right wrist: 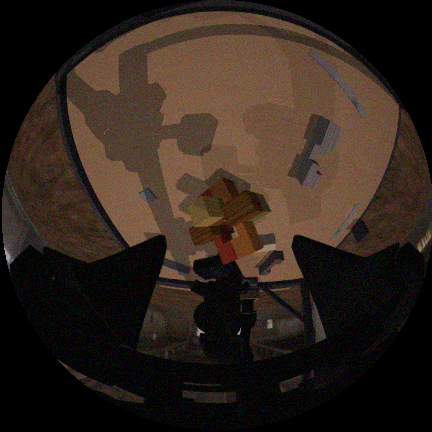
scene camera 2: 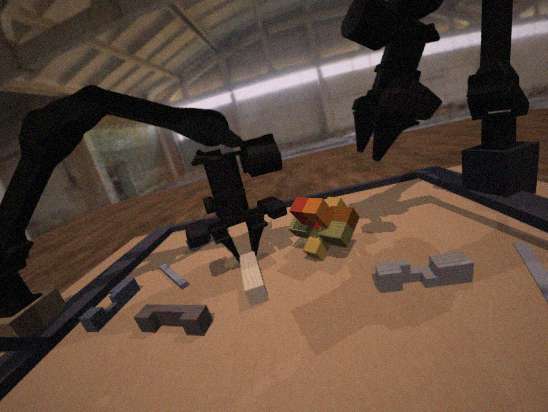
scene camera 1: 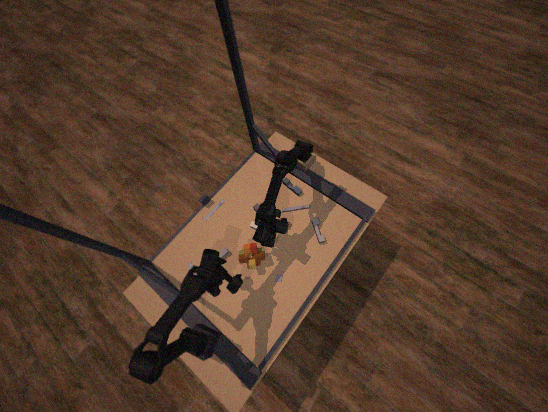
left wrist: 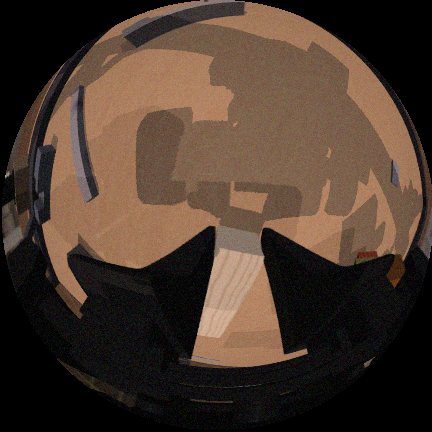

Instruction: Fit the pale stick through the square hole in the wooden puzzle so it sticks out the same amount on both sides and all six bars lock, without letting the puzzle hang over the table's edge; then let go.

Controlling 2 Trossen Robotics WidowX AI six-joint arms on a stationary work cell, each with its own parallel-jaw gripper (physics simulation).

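Frame: origin at the left arm's base, x up, y back, z right, level; centimetres.
Where they show: left gripper, between the fingertips: (scene camera 2: 247,258) (scene camera 1: 273,232) (left wrist: 238,233); right gripper, between the fingertips: (right wrist: 231,242) (scene camera 2: 366,155) (scene camera 1: 233,268); left arm's base, origin of its link: (right wrist: 247,299) (scene camera 2: 17,306) (scene camera 1: 303,156); right arm's base, origin of its link: (scene camera 2: 498,146) (scene camera 1: 198,342).
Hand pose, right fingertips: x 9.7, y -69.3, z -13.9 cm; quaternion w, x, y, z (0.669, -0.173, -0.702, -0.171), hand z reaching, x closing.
Note:
Each offset is from my right fingertips to the centre of the thing.
The pale stick {dx -14.8, dy +23.8, dz +6.8 cm} (scene camera 1: 253,225) (scene camera 2: 254,280) (left wrist: 232,285) lies flat on the table, apart from the puzzle. My left gripper (scene camera 2: 247,255) (left wrist: 238,233) points down over the stick's far end, its fingertips closed against both sides of it. The wooden puzzle (scene camera 1: 250,248) (scene camera 2: 320,212) (right wrist: 245,207), of red, orange, brown, green and yellow bars, sits tilted on the table, well inside the rim. A small opening shows near its middle in the right wrist view. My right gripper (scene camera 2: 369,154) (right wrist: 231,242) is open and empty, high above the table beyond the puzzle.
A light grey notched bar {dx -14.8, dy -1.6, dz +14.2 cm} (scene camera 2: 452,270) (right wrist: 327,137) lies right of the puzzle in scene camera 2. A dark notched bar {dx -14.8, dy +35.4, dz +15.4 cm} (scene camera 2: 172,315), a blue-grey notched bar {dx -14.8, dy +52.3, dz +9.0 cm} (scene camera 2: 122,290) and a thin grey strip {dx -15.8, dy +43.7, dz -0.2 cm} (scene camera 2: 173,276) lie left of the stick. A dark raised frame (scene camera 2: 135,250) edges the table.

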